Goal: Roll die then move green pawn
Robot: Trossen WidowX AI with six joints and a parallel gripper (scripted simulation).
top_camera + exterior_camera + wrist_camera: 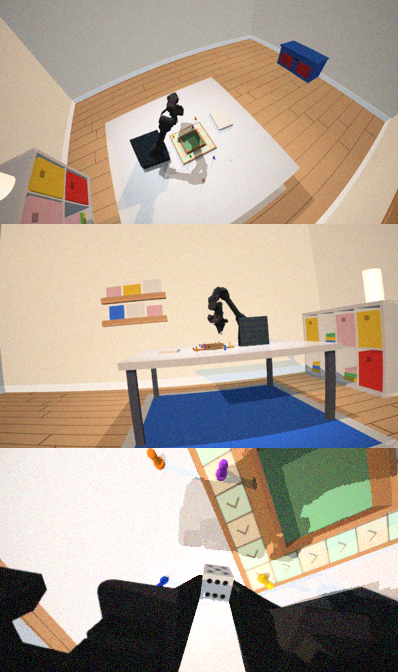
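My gripper tip is now 29 cm to the left of the green pawn, 8 cm above it and 2 cm past it. Round my gripper tip: yellow pawn 8 cm below, 7 cm to the right, 7 cm behind; white die right at my gripper tip; purple pawn 11 cm ahead, 8 cm below, 6 cm to the right.
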